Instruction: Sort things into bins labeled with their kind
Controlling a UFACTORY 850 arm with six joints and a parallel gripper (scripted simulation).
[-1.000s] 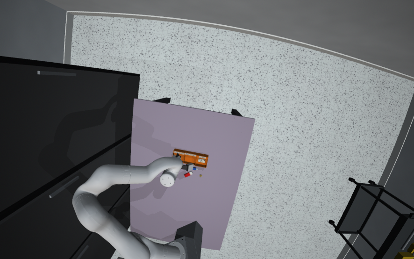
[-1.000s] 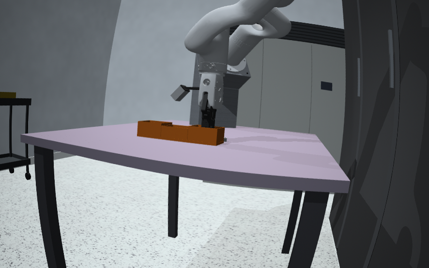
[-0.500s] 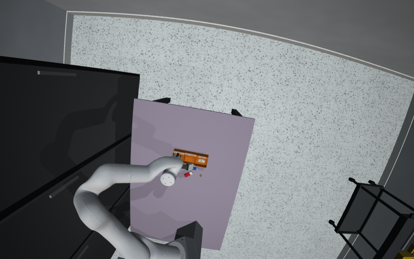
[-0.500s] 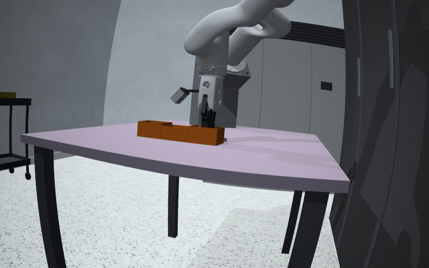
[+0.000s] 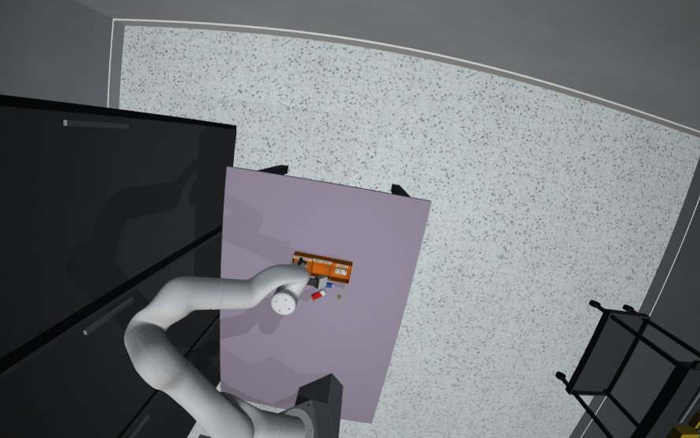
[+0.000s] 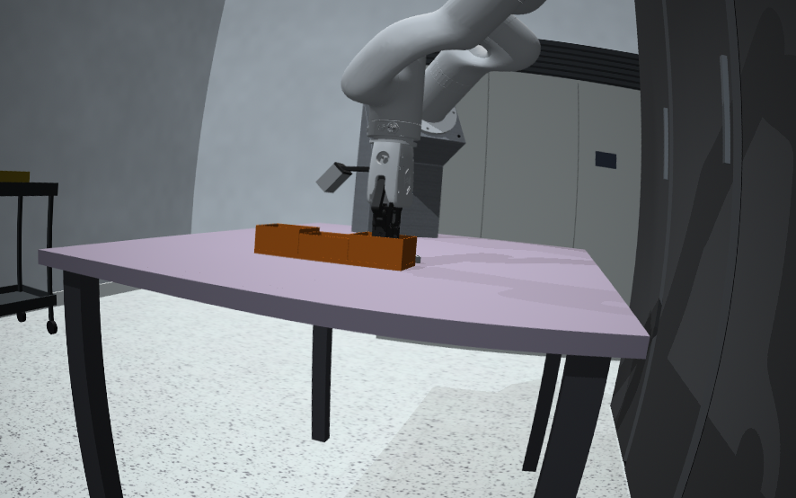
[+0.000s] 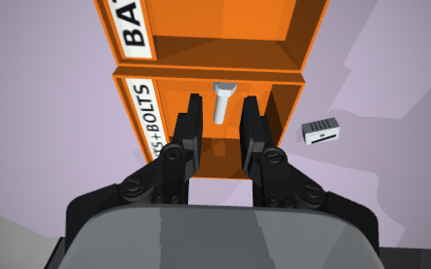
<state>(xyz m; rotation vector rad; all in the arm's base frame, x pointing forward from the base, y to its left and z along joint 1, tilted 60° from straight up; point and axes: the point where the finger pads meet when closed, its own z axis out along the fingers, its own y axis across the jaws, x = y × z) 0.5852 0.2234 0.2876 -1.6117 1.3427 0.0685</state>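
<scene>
Right now my hand is 3 cm above the grey bolt and 1 cm to the left of it. The rest, counted from my hand: grey ridged part 9 cm behind, 3 cm below, 1 cm to the right; orange bins 7 cm to the right, 4 cm ahead, 2 cm below; blue USB stick 15 cm to the right, 4 cm below, 1 cm behind.
</scene>
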